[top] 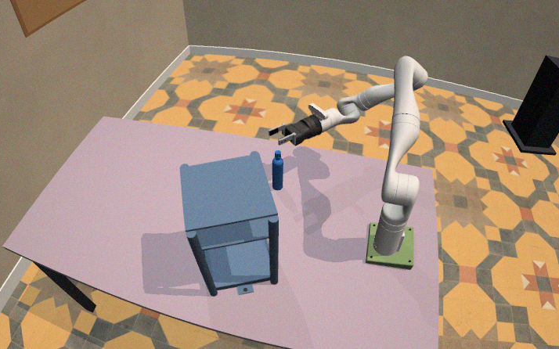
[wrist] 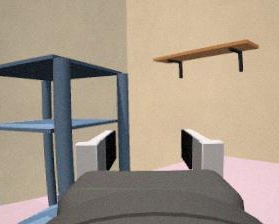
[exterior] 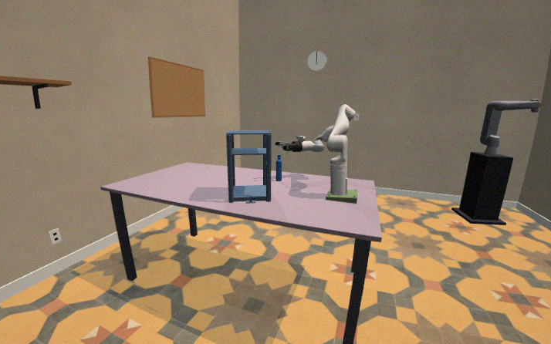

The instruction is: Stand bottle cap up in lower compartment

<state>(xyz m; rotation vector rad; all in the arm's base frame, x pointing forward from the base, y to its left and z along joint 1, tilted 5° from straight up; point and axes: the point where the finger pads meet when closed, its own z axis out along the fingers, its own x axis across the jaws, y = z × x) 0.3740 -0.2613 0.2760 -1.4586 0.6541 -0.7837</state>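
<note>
The blue bottle is 14 cm below my hand. From my hand the other things lie so: shelving unit 12 cm ahead, 33 cm to the left, 8 cm below.
</note>
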